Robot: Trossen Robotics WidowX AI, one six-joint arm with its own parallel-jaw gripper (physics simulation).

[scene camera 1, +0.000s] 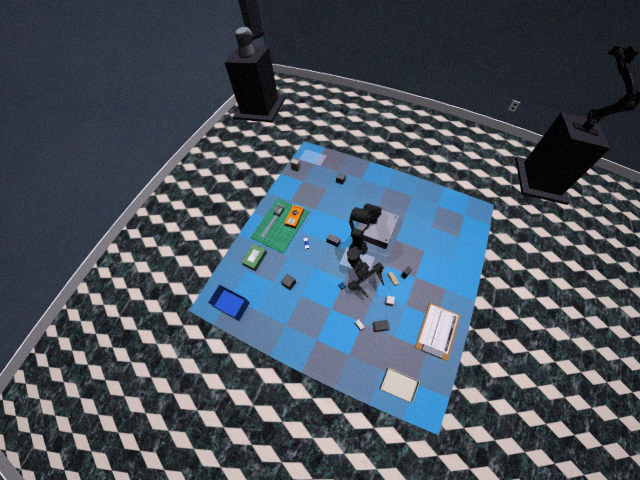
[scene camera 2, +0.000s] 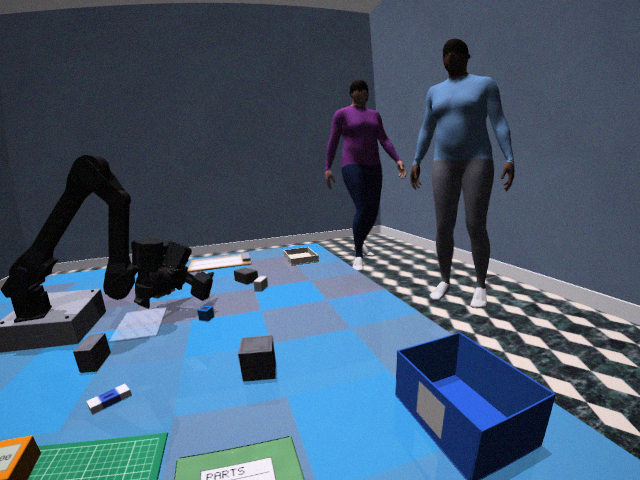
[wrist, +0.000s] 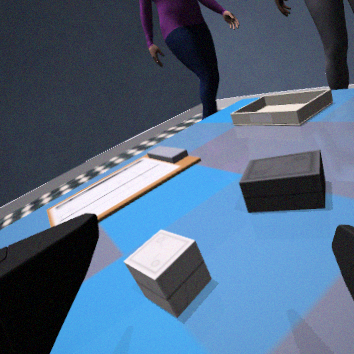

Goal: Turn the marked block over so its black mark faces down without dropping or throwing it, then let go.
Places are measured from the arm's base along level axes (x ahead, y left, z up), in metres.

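Pixels of known places: gripper, between the fingertips: [scene camera 1: 376,291] [scene camera 2: 200,266] [wrist: 216,231]; arm's base, origin of its link: [scene camera 1: 371,218] [scene camera 2: 33,314].
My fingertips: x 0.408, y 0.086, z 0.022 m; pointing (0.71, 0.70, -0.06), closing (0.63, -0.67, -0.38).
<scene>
For each thing: its middle in the pictures, then the offset to it from my fingertips. Level surfaces: height alone.
- small blue block, middle of its body: [scene camera 2: 205,313] [scene camera 1: 342,285] dy -0.164, dx -0.019, dz -0.070 m
- tiled mat, height of its surface: dz -0.083 m
- grey block with a pale top, middle of its body: [wrist: 168,270] [scene camera 1: 390,300] dy +0.079, dx +0.009, dz -0.064 m
- dark block, middle of its body: [wrist: 283,181] [scene camera 2: 245,275] [scene camera 1: 381,325] dy +0.056, dx +0.137, dz -0.067 m
- white block, middle of its body: [scene camera 2: 260,283] [scene camera 1: 359,325] dy -0.042, dx +0.155, dz -0.068 m
- wooden piece, middle of its body: [scene camera 1: 393,278] dy +0.079, dx -0.112, dz -0.076 m
- clipboard, middle of its body: [wrist: 115,183] [scene camera 2: 219,260] [scene camera 1: 438,330] dy +0.332, dx +0.103, dz -0.074 m
- beige tray, middle of its body: [wrist: 278,107] [scene camera 2: 300,255] [scene camera 1: 399,385] dy +0.186, dx +0.380, dz -0.071 m
- blue bin, middle of its body: [scene camera 2: 465,396] [scene camera 1: 229,302] dy -0.678, dx +0.209, dz -0.046 m
A small blue block [scene camera 1: 341,285] [scene camera 2: 205,312] with a dark mark on its upper side sits on the tiled mat [scene camera 1: 324,330] [scene camera 2: 320,390]. It does not show in the wrist view. My gripper [scene camera 1: 374,289] [scene camera 2: 172,299] [wrist: 216,231] is open and empty, low above the mat and to one side of the blue block, fingers apart from it. In the wrist view a grey block with a pale top [scene camera 1: 390,300] [wrist: 167,272] sits beyond the fingertips, with faint outlines on its top. The blue block's mark is too small to make out clearly.
A dark block [scene camera 1: 381,325] [scene camera 2: 245,275] [wrist: 282,182] and a white block [scene camera 1: 359,324] [scene camera 2: 260,283] lie beyond the gripper. A wooden piece [scene camera 1: 393,278], clipboard [scene camera 1: 438,330] [wrist: 120,190], beige tray [scene camera 1: 399,384] [wrist: 275,119] and blue bin [scene camera 1: 229,302] [scene camera 2: 439,408] also show.
</scene>
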